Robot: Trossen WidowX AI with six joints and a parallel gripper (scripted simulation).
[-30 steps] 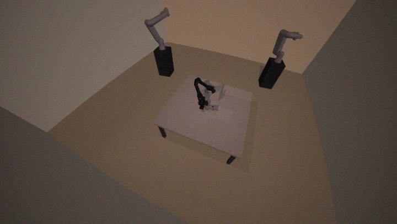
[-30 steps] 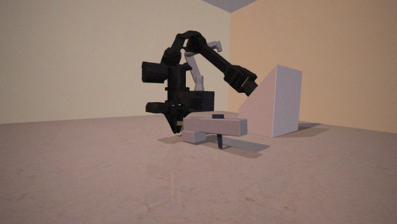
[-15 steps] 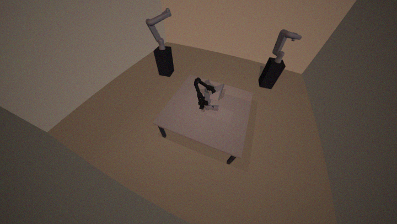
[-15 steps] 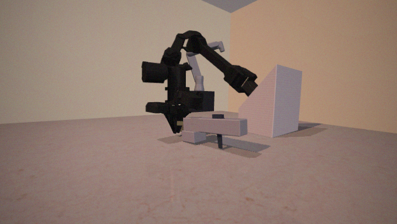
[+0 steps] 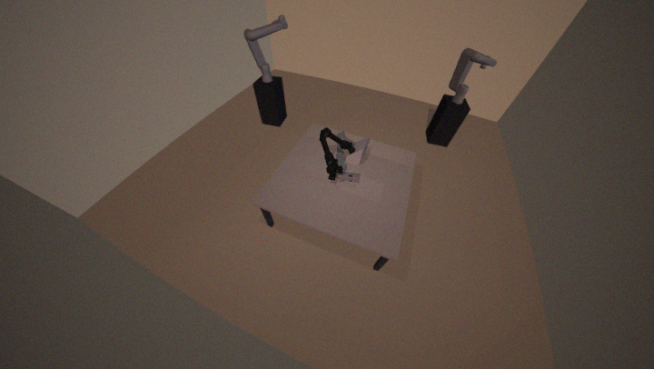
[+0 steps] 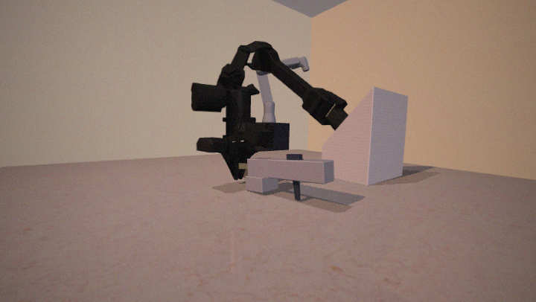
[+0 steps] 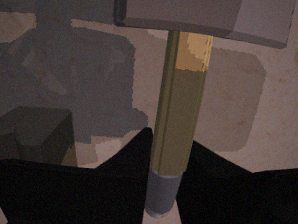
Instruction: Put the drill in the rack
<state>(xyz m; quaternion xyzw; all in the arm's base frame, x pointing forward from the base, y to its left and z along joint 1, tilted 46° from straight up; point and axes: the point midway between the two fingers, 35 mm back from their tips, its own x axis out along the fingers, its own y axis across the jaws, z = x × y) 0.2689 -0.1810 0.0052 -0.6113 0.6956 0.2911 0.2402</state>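
My gripper tip is 70 mm past the olive block, 30 mm to the left of it and 10 mm below it. Round my gripper tip: grey block housing: 140 mm to the left, 40 mm above; then thin key: 170 mm to the left, 40 mm above.
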